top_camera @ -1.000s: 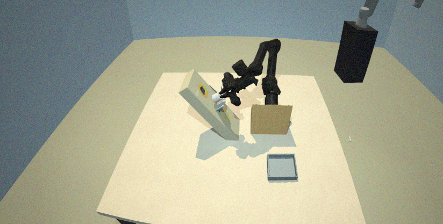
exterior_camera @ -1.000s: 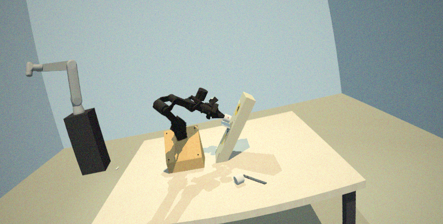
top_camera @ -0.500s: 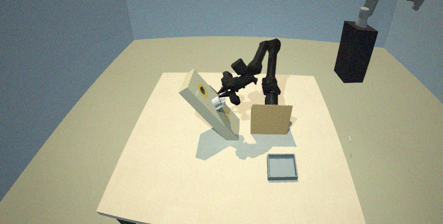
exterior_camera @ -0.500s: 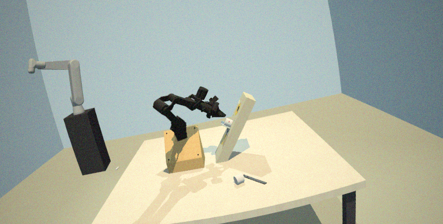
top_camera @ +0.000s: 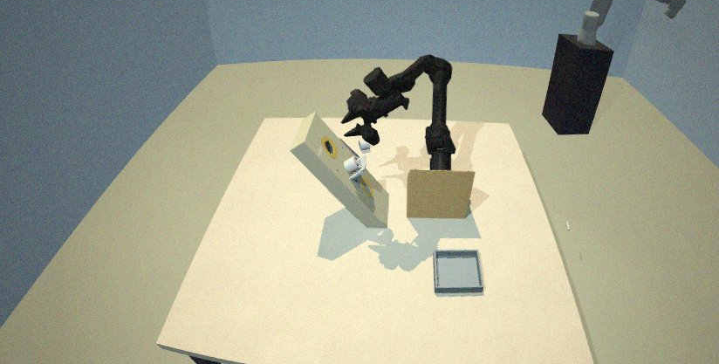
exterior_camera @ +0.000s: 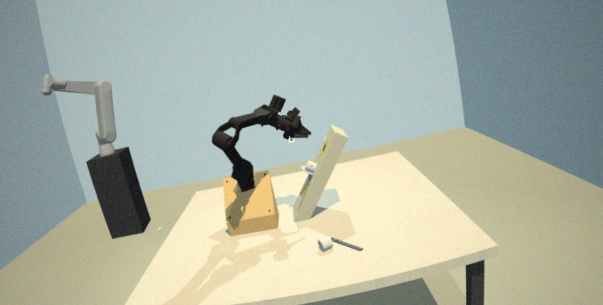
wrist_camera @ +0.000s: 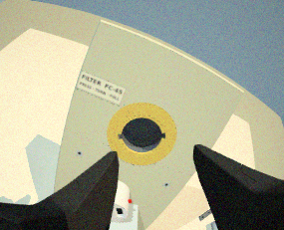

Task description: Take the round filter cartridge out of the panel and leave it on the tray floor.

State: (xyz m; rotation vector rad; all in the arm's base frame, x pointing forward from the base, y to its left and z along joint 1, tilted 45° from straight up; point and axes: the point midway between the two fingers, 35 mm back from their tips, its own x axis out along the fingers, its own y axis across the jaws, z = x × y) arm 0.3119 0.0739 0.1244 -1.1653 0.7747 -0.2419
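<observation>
The round white filter cartridge is 3 cm behind my gripper tip and 14 cm below it. Also, from my gripper tip: small white cylinder 8 cm behind, 38 cm to the right, 33 cm below; grey-blue tray 34 cm behind, 33 cm to the left, 34 cm below.
</observation>
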